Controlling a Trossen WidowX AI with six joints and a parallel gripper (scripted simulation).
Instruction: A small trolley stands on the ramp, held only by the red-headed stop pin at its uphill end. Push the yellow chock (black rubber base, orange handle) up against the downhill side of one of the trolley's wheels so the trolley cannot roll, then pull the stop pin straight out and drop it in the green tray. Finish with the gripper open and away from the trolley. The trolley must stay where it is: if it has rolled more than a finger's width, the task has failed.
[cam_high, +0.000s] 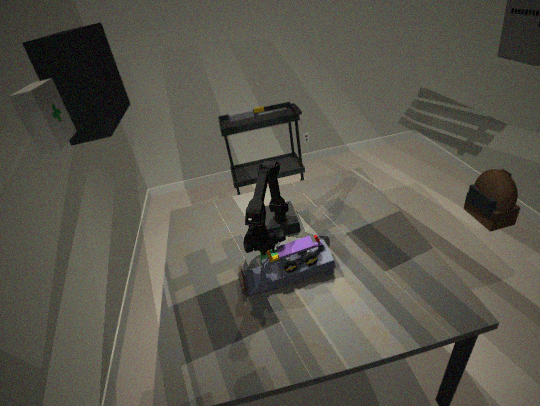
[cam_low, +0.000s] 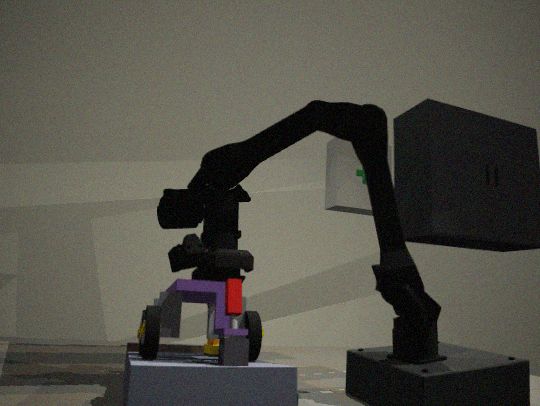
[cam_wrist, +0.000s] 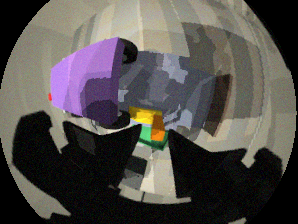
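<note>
My gripper tip is 10 mm short of the yellow chock, 20 mm to the right of it and 20 mm above it. From my gripper tip the other things lie so: red-headed stop pin 70 mm ahead, 220 mm to the left, 30 mm above; then green tray 70 mm behind, 30 mm to the left, 110 mm below; then purple trolley 70 mm ahead, 110 mm to the left, 10 mm above.
</note>
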